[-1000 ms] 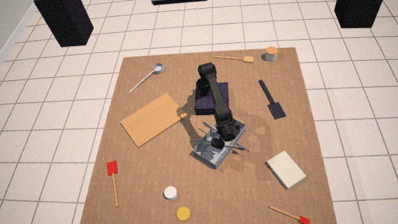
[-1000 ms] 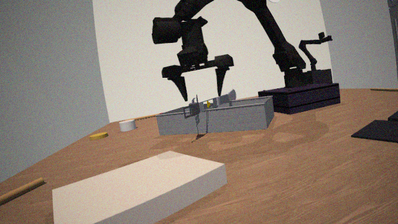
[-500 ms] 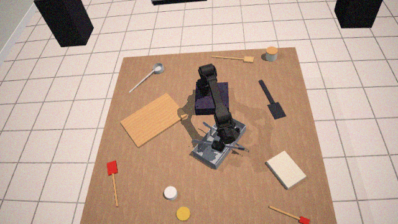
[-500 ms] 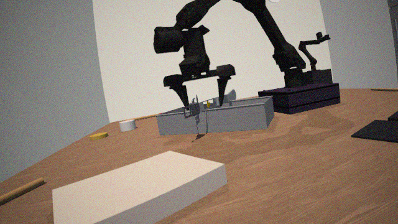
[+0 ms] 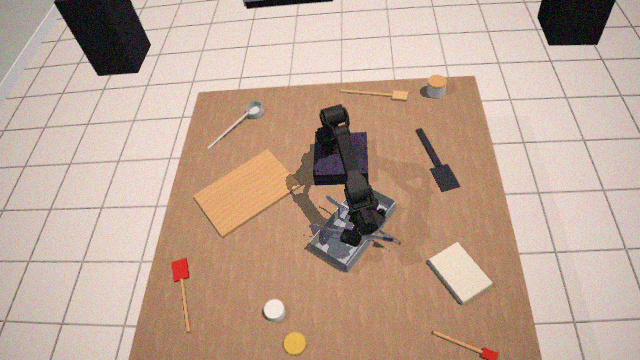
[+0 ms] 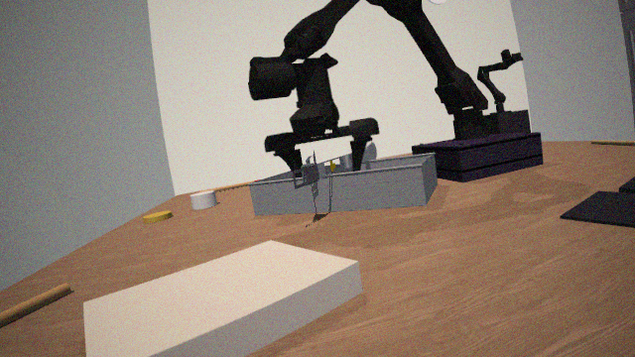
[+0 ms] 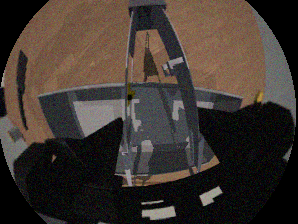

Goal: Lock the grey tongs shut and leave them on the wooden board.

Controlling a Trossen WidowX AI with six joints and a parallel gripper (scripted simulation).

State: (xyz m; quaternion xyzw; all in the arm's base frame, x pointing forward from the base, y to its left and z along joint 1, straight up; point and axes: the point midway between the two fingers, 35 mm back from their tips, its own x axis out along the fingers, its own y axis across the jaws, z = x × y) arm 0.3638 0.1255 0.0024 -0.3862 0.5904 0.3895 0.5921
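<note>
Now: the grey roasting tin 3 cm behind my gripper tip, 3 cm to the right of it and 1 cm below it. Also, from my gripper tip: yellow disc (38 cm ahead, 20 cm to the right, 3 cm below); then black spatula (33 cm behind, 29 cm to the left, 3 cm below); then cream block (14 cm ahead, 33 cm to the left, 2 cm below).
</note>
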